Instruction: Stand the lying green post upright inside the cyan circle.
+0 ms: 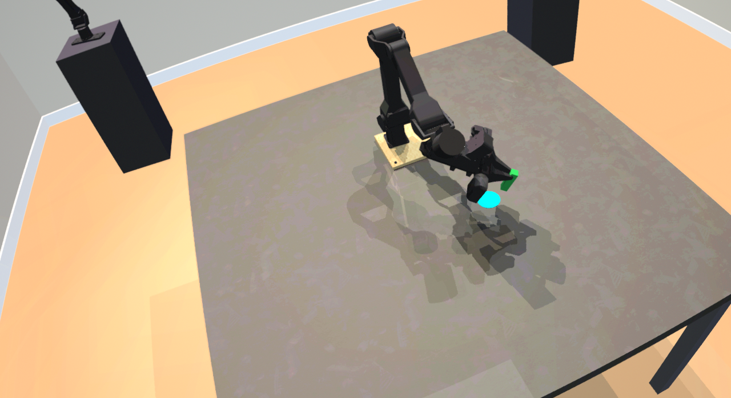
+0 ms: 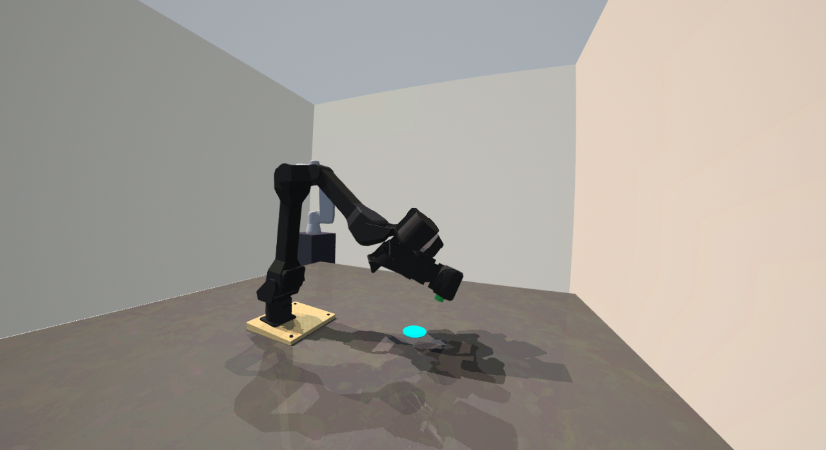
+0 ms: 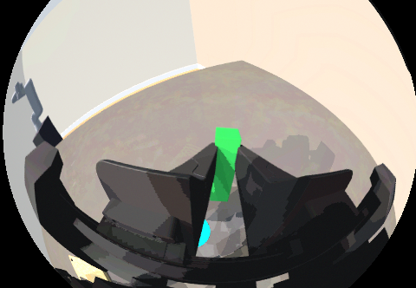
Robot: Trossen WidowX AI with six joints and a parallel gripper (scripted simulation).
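My gripper tip is 140 mm above the cyan circle, 70 mm past it and 30 mm to the left of it. Also, from my gripper tip: green post: 20 mm below, 10 mm to the right, 10 mm behind.
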